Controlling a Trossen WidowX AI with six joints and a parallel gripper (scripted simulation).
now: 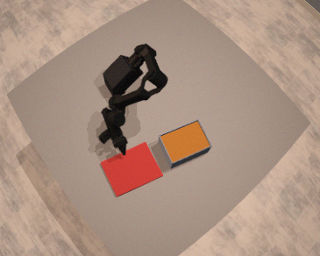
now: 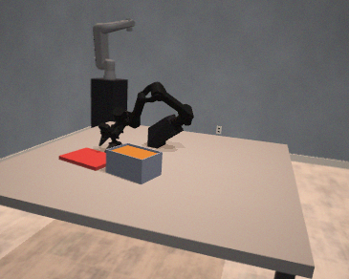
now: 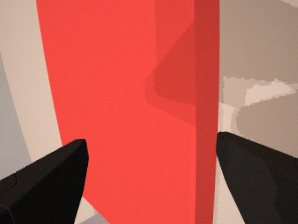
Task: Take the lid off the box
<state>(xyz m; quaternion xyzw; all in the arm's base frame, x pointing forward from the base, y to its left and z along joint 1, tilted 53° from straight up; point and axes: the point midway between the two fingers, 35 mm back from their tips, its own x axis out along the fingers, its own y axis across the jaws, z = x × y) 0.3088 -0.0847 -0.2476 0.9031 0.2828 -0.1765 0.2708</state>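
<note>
Now: the red lid 11 cm ahead of my hand, 4 cm below it and 1 cm to the right of it. The rest, counted from my hand: storage box: 25 cm to the left, 15 cm ahead.
</note>
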